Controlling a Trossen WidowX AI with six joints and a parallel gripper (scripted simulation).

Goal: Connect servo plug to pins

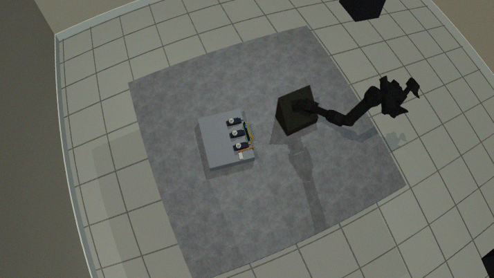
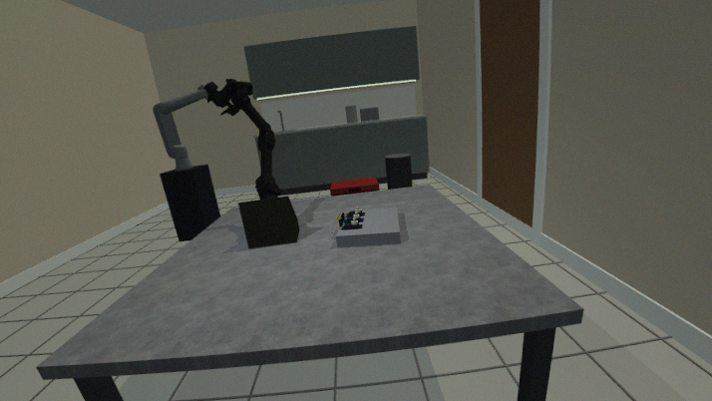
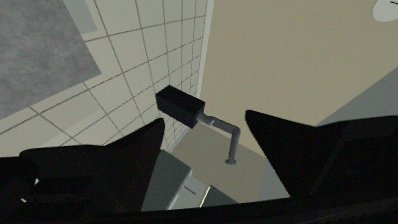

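The blue band is 62 cm ahead of my gripper tip, 53 cm below it and 41 cm to the right of it. Round my gripper tip: grey printed holder 78 cm ahead, 58 cm below, 40 cm to the right.
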